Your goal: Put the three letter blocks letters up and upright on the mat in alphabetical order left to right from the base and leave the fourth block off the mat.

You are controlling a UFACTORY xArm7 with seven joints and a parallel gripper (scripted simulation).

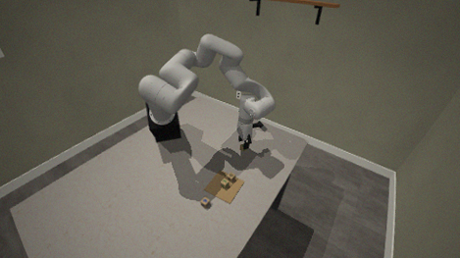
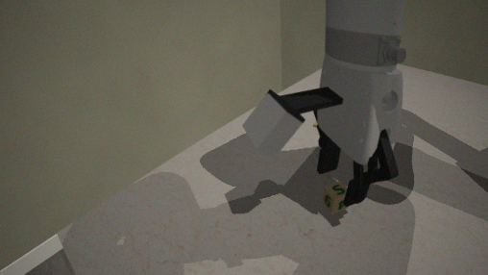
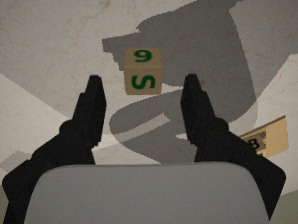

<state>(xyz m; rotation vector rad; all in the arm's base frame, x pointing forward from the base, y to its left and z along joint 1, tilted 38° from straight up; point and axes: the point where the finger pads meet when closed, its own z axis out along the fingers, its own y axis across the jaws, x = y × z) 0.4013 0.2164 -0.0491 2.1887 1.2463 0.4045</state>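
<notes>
Right now my hand is 4 cm above the wooden block. Round my hand: tan mat 5 cm ahead, 26 cm to the right, 5 cm below.
</notes>
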